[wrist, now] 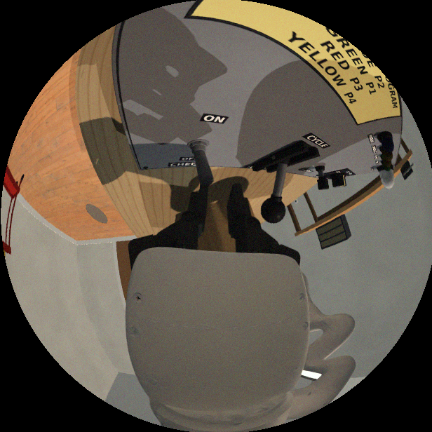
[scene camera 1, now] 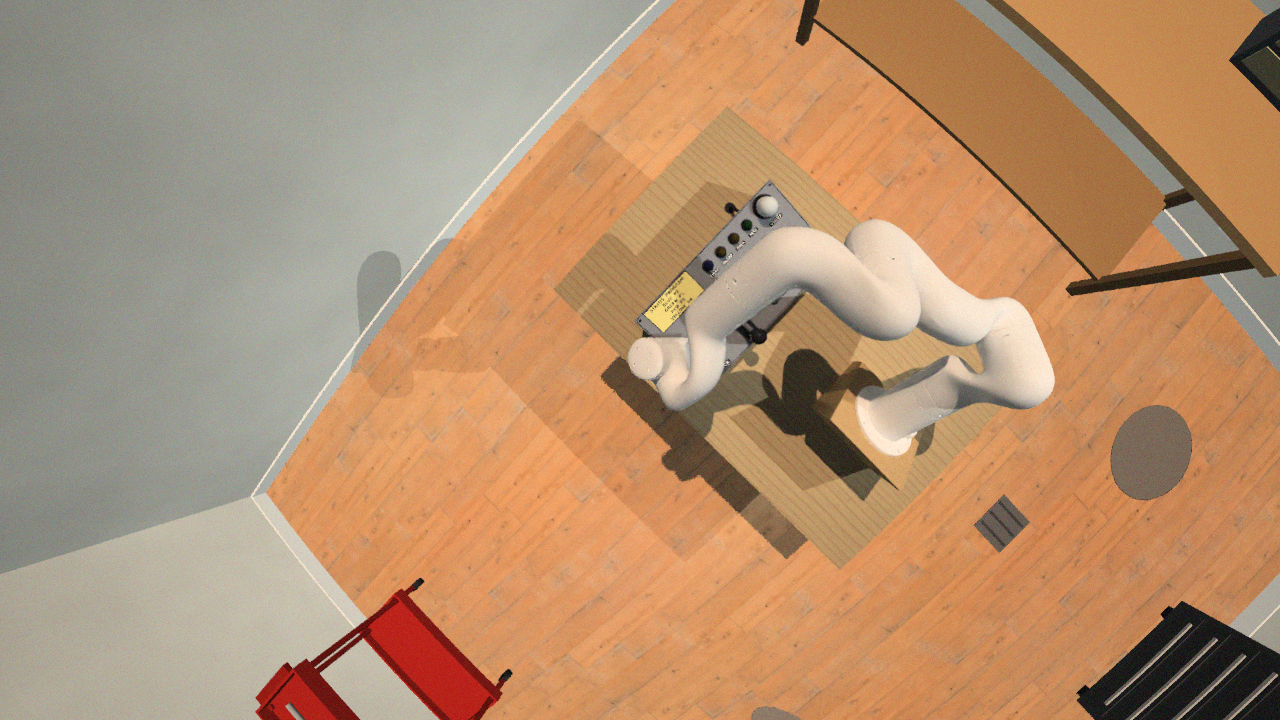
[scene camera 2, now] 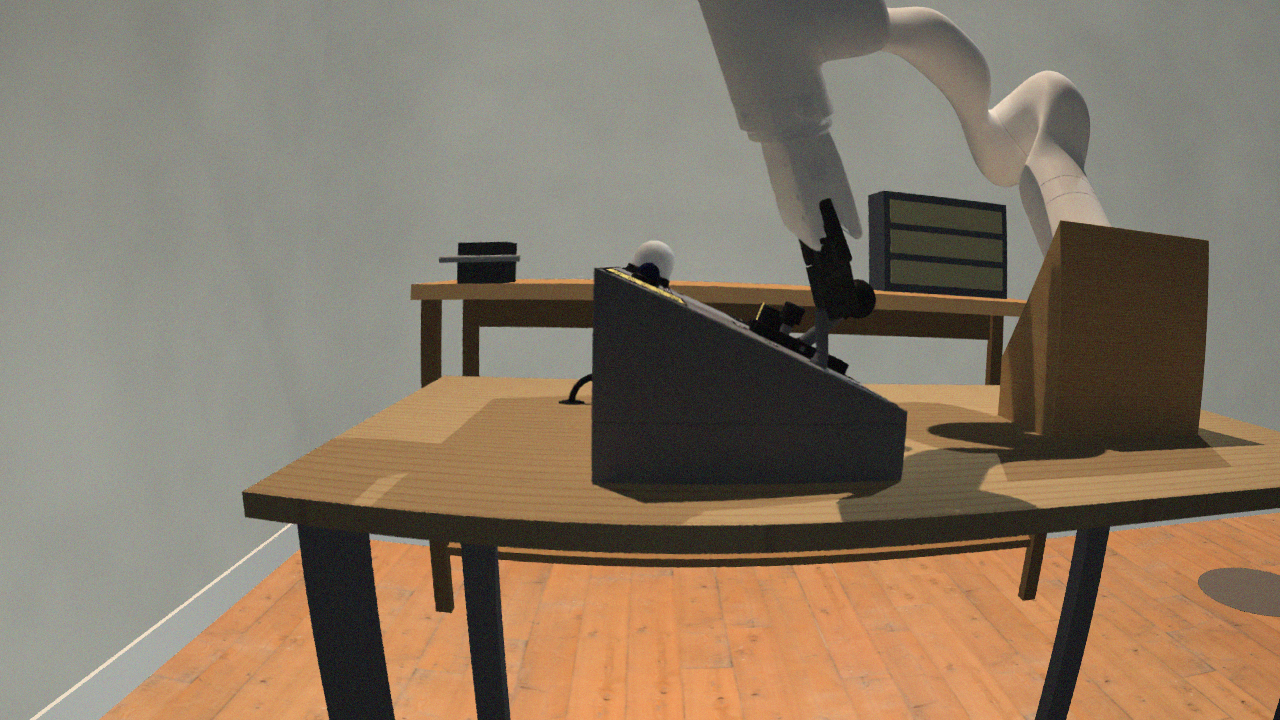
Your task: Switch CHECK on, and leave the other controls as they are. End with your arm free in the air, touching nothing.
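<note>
The grey sloped console (scene camera 1: 793, 213) (scene camera 2: 742, 402) (wrist: 240, 60) stands on the table. The CHECK toggle (scene camera 2: 821, 340) (wrist: 202, 162) is a short grey lever between the ON label (wrist: 214, 118) and the partly hidden OFF and CHECK labels. It stands about upright in the side view; which setting it is in, I cannot tell. My gripper (scene camera 2: 828, 315) (wrist: 218, 192) is low over the toggle, its fingers parted with a visible gap. The toggle's tip meets or overlaps the left finger in the wrist view; contact is hard to tell. In scene camera 1 the arm hides the gripper.
The CYCLE lever's black knob (scene camera 1: 759, 336) (scene camera 2: 861, 298) (wrist: 273, 209) stands close beside the gripper. Small switches (wrist: 331, 180), a row of coloured controls and a white knob (scene camera 1: 767, 205) (scene camera 2: 654, 257) (wrist: 388, 177) are further along the console. The arm's wooden base block (scene camera 2: 1127, 331) stands on the table.
</note>
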